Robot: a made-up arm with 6 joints. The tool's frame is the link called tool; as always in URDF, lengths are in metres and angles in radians. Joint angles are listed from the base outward. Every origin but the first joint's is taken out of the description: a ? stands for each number. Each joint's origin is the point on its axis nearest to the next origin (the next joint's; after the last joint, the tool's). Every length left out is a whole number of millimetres.
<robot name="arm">
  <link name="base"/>
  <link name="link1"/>
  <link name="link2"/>
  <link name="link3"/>
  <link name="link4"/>
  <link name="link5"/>
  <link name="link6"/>
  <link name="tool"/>
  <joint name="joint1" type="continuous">
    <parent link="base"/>
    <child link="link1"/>
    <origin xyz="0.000 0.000 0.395"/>
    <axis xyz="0 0 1"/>
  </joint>
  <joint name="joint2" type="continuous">
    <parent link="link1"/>
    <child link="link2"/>
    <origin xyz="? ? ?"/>
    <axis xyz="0 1 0"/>
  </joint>
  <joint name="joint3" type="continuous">
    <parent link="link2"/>
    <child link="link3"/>
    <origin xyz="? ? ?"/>
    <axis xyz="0 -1 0"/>
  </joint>
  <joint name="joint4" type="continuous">
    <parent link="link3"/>
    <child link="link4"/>
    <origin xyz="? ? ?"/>
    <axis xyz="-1 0 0"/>
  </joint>
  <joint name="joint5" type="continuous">
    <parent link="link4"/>
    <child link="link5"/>
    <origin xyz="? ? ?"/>
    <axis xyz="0 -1 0"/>
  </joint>
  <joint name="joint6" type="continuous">
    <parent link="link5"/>
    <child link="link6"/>
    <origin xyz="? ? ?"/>
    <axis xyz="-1 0 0"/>
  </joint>
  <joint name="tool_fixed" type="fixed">
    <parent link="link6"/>
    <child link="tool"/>
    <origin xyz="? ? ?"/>
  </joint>
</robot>
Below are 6 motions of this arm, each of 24 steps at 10 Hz.
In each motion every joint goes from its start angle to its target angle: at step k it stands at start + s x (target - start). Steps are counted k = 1, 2, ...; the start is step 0. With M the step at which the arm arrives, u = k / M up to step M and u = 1 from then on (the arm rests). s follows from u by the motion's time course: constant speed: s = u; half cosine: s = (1 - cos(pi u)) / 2; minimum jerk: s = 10 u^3 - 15 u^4 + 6 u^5.
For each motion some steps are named. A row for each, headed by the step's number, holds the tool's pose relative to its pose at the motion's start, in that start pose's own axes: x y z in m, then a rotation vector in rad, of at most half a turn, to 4 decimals.
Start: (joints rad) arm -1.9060 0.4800 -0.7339 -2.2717 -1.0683 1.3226
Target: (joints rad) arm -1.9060 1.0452 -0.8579 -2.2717 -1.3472 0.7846
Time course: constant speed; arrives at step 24
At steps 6, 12, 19, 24:
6: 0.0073 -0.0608 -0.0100 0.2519 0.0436 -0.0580
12: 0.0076 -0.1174 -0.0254 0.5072 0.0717 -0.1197
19: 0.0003 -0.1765 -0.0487 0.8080 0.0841 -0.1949
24: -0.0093 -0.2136 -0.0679 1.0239 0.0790 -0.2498

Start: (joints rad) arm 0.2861 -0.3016 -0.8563 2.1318 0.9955 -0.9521
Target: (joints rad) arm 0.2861 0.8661 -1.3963 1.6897 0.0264 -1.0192
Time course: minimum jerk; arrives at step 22
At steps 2, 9, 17, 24:
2: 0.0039 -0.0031 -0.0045 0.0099 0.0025 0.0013
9: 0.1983 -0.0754 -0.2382 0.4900 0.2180 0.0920
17: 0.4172 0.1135 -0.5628 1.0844 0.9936 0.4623
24: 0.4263 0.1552 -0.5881 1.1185 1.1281 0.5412

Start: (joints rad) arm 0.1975 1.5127 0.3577 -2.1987 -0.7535 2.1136
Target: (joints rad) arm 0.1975 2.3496 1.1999 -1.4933 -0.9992 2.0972
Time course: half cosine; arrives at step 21
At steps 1, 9, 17, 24:
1: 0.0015 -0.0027 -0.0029 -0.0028 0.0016 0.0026
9: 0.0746 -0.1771 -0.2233 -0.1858 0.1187 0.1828
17: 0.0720 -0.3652 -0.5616 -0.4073 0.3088 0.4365
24: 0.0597 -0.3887 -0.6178 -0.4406 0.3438 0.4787

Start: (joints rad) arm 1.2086 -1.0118 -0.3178 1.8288 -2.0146 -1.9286
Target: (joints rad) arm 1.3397 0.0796 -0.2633 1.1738 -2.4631 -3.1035
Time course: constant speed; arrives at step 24
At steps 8, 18, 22, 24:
8: -0.1445 0.2285 -0.2838 -0.0190 0.0031 -0.0699
18: -0.3518 0.3194 -0.7278 -0.0501 -0.1716 -0.1070
22: -0.4298 0.2882 -0.9126 -0.0573 -0.2831 -0.0761
24: -0.4655 0.2584 -1.0031 -0.0592 -0.3437 -0.0475

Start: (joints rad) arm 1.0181 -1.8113 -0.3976 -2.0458 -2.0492 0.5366
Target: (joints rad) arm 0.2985 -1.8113 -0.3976 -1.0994 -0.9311 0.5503
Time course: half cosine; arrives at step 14
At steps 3, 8, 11, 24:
3: 0.0049 -0.0225 -0.0087 0.0672 -0.0284 -0.2118
8: 0.0318 -0.0870 -0.0253 0.1205 -0.0650 -1.2376
11: 0.0680 -0.1134 -0.0167 -0.0451 0.0182 -1.7900
24: 0.0880 -0.1265 -0.0110 -0.1499 0.0787 -1.9881

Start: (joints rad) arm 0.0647 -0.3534 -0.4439 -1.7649 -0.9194 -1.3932
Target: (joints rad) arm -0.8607 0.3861 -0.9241 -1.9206 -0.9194 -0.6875
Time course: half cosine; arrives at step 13
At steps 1, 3, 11, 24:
1: -0.0013 0.0055 0.0074 0.0037 -0.0090 0.0152
3: -0.0171 0.0437 0.0629 0.0358 -0.0763 0.1298
11: -0.2453 0.0714 0.3534 0.4841 -0.4319 0.8418
24: -0.2562 0.0605 0.3628 0.5284 -0.4434 0.8798

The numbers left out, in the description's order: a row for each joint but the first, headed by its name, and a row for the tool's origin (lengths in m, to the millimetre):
joint2: 0.000 0.000 0.000
joint3: 0.000 0.000 0.842
joint4: 0.631 0.000 0.000
joint5: 0.000 -0.239 0.000
joint6: 0.000 0.000 0.000
tool: 0.000 0.000 0.000

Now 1 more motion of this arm.
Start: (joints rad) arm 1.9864 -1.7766 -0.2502 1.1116 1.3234 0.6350
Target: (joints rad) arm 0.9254 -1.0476 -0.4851 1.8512 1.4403 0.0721
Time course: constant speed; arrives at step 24
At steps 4, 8, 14, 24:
4: 0.1668 0.1755 0.0171 0.1583 -0.1267 0.3041
8: 0.2762 0.3769 0.0499 0.3188 -0.2126 0.6210
14: 0.3202 0.6903 0.1087 0.5603 -0.2537 1.1110
24: 0.1070 1.0953 0.1697 0.9493 -0.0413 1.9146

